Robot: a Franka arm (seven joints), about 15 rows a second.
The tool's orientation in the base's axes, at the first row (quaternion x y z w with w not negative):
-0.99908, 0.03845, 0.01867, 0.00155
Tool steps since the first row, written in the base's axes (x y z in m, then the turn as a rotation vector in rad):
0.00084, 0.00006, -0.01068, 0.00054, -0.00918, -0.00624
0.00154, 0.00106, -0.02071, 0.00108, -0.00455, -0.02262
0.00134, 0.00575, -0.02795, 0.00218, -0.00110, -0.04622
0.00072, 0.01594, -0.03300, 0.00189, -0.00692, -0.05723
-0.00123, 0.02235, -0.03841, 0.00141, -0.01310, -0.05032
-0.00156, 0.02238, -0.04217, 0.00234, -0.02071, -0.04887
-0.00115, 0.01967, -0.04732, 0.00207, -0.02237, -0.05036
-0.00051, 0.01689, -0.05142, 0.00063, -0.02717, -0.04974
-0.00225, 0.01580, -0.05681, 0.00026, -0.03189, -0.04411
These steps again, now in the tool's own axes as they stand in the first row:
0.00123, -0.00011, 0.01064, 0.00148, 0.00912, 0.00617
0.00223, -0.00114, 0.02064, 0.00227, 0.00449, 0.02254
0.00194, -0.00579, 0.02791, 0.00399, 0.00101, 0.04610
0.00073, -0.01589, 0.03302, 0.00456, 0.00685, 0.05709
-0.00150, -0.02213, 0.03853, 0.00429, 0.01304, 0.05017
-0.00169, -0.02212, 0.04230, 0.00575, 0.02055, 0.04865
-0.00088, -0.01944, 0.04742, 0.00566, 0.02223, 0.05015
0.00012, -0.01672, 0.05148, 0.00458, 0.02712, 0.04956
-0.00133, -0.01549, 0.05693, 0.00436, 0.03185, 0.04392

